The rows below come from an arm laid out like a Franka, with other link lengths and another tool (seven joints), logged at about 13 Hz.
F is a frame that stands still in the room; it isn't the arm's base.
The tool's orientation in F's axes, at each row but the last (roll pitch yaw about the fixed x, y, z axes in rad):
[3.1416, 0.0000, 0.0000]
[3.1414, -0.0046, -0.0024]
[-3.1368, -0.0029, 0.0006]
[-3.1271, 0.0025, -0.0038]
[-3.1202, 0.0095, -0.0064]
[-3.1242, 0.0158, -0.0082]
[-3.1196, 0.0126, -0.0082]
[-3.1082, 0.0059, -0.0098]
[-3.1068, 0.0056, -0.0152]
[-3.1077, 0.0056, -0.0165]
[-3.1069, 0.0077, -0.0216]
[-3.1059, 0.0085, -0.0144]
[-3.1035, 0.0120, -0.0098]
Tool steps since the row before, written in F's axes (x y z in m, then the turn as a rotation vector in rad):
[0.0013, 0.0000, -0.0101, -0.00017, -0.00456, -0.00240]
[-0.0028, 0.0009, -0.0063, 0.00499, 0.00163, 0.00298]
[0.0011, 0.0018, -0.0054, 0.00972, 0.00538, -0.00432]
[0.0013, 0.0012, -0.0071, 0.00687, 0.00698, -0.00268]
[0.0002, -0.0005, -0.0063, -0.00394, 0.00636, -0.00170]
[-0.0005, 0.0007, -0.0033, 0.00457, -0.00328, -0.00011]
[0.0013, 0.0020, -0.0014, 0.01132, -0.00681, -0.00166]
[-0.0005, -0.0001, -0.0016, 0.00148, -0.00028, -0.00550]
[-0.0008, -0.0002, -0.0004, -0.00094, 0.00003, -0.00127]
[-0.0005, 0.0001, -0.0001, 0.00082, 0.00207, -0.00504]
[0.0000, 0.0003, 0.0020, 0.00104, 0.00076, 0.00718]
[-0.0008, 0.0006, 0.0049, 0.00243, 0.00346, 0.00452]
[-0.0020, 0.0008, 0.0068, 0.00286, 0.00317, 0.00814]
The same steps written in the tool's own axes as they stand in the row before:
[0.0013, 0.0000, 0.0101, -0.00017, 0.00456, 0.00240]
[-0.0028, -0.0009, 0.0063, 0.00500, -0.00164, -0.00296]
[0.0011, -0.0018, 0.0054, 0.00971, -0.00535, 0.00437]
[0.0013, -0.0011, 0.0071, 0.00685, -0.00697, 0.00276]
[0.0003, 0.0006, 0.0063, -0.00396, -0.00630, 0.00187]
[-0.0005, -0.0006, 0.0033, 0.00460, 0.00324, -0.00002]
[0.0013, -0.0020, 0.0014, 0.01140, 0.00675, 0.00137]
[-0.0005, 0.0002, 0.0016, 0.00152, 0.00045, 0.00548]
[-0.0008, 0.0002, 0.0004, -0.00093, 0.00003, 0.00128]
[-0.0005, -0.0001, 0.0001, 0.00081, -0.00191, 0.00510]
[0.0000, -0.0004, -0.0020, 0.00097, -0.00103, -0.00716]
[-0.0009, -0.0008, -0.0049, 0.00234, -0.00365, -0.00441]
[-0.0021, -0.0010, -0.0067, 0.00273, -0.00351, -0.00805]

